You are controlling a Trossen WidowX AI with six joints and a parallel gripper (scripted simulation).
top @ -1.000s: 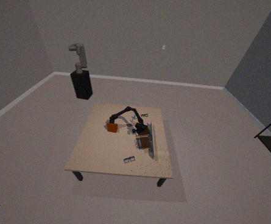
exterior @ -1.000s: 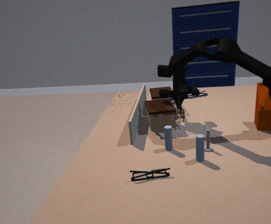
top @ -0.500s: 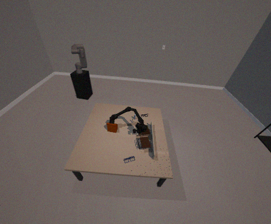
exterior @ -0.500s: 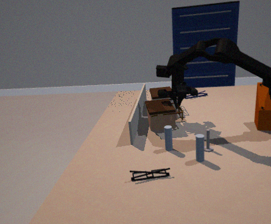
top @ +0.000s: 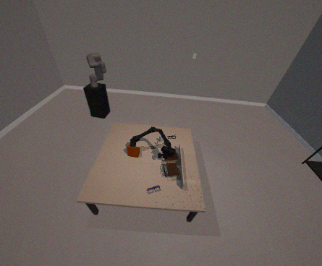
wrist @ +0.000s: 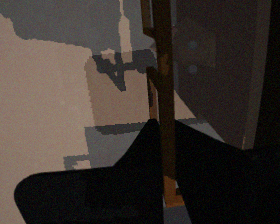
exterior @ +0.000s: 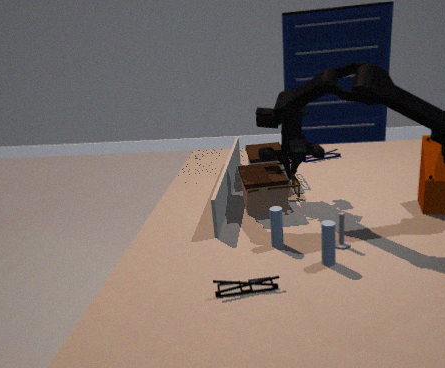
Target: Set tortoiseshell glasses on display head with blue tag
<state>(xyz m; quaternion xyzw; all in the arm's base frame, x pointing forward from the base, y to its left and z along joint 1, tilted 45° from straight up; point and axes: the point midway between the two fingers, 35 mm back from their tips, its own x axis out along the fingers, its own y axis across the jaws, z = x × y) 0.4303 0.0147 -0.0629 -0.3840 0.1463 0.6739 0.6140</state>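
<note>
The brown-topped display head lies 60 mm to the left of my gripper tip, 50 mm ahead of it and 10 mm below it. Round my gripper tip: grey upright panel (200 mm ahead, 30 mm to the right, 10 mm below); thin post (280 mm to the left, 150 mm behind, 40 mm below).
</note>
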